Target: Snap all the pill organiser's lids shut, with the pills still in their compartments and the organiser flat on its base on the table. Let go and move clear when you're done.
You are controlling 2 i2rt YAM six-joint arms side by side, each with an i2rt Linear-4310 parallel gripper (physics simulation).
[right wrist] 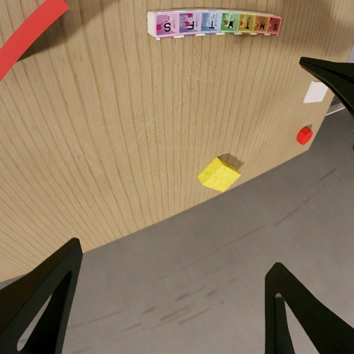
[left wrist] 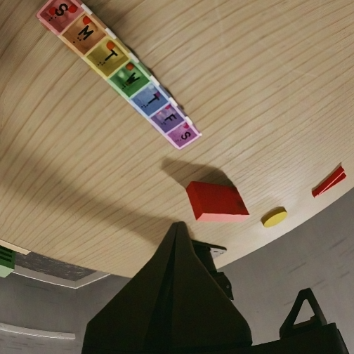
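Note:
The pill organiser (left wrist: 131, 80) (right wrist: 220, 23) lies flat on its base on the table (left wrist: 240, 65) (right wrist: 125, 125). Its seven coloured, see-through lids, lettered S M T W T F S, all look down over their compartments; whether each is fully latched is too small to tell. Pills show through several lids. My left gripper (left wrist: 179, 229) (right wrist: 300, 61) is shut and empty, apart from the organiser, beyond its pink S end in the left wrist view. My right gripper (right wrist: 179, 263) is open and empty, well away from the organiser near the table's front edge.
A red block (left wrist: 216, 201) lies near the left gripper's tip, with a yellow disc (left wrist: 274, 217) and a red piece (left wrist: 329, 180) beyond it. The right wrist view shows a yellow block (right wrist: 219, 174), a small red piece (right wrist: 304, 135), a white piece (right wrist: 315, 92) and a red strip (right wrist: 30, 36).

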